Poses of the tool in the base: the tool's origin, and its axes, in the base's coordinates. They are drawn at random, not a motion.
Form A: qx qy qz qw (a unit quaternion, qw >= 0); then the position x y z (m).
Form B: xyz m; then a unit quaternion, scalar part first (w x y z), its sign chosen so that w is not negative. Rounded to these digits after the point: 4 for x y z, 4 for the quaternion.
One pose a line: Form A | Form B
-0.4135, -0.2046, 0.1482, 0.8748, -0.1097, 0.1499, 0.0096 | -0.1097, 0.1499, 0.0096, 0.8748, -0.4135, -0.2046, 0.1482
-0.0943, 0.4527, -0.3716, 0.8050, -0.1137, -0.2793, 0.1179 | -0.1137, -0.2793, 0.1179, 0.8050, -0.0943, 0.4527, -0.3716
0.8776, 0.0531, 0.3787, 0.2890, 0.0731, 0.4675, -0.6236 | 0.0731, 0.4675, -0.6236, 0.2890, 0.8776, 0.0531, 0.3787
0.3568, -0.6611, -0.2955, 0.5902, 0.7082, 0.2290, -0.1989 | 0.7082, 0.2290, -0.1989, 0.5902, 0.3568, -0.6611, -0.2955
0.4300, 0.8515, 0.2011, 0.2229, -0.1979, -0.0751, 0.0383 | -0.1979, -0.0751, 0.0383, 0.2229, 0.4300, 0.8515, 0.2011
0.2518, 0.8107, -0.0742, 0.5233, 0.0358, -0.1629, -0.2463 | 0.0358, -0.1629, -0.2463, 0.5233, 0.2518, 0.8107, -0.0742
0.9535, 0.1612, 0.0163, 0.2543, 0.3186, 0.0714, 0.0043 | 0.3186, 0.0714, 0.0043, 0.2543, 0.9535, 0.1612, 0.0163
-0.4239, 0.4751, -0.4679, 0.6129, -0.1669, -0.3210, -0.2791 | -0.1669, -0.3210, -0.2791, 0.6129, -0.4239, 0.4751, -0.4679
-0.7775, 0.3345, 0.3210, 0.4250, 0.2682, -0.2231, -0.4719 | 0.2682, -0.2231, -0.4719, 0.4250, -0.7775, 0.3345, 0.3210
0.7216, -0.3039, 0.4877, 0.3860, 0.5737, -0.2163, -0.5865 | 0.5737, -0.2163, -0.5865, 0.3860, 0.7216, -0.3039, 0.4877
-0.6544, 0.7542, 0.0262, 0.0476, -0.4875, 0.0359, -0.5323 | -0.4875, 0.0359, -0.5323, 0.0476, -0.6544, 0.7542, 0.0262
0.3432, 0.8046, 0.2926, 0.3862, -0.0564, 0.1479, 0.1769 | -0.0564, 0.1479, 0.1769, 0.3862, 0.3432, 0.8046, 0.2926
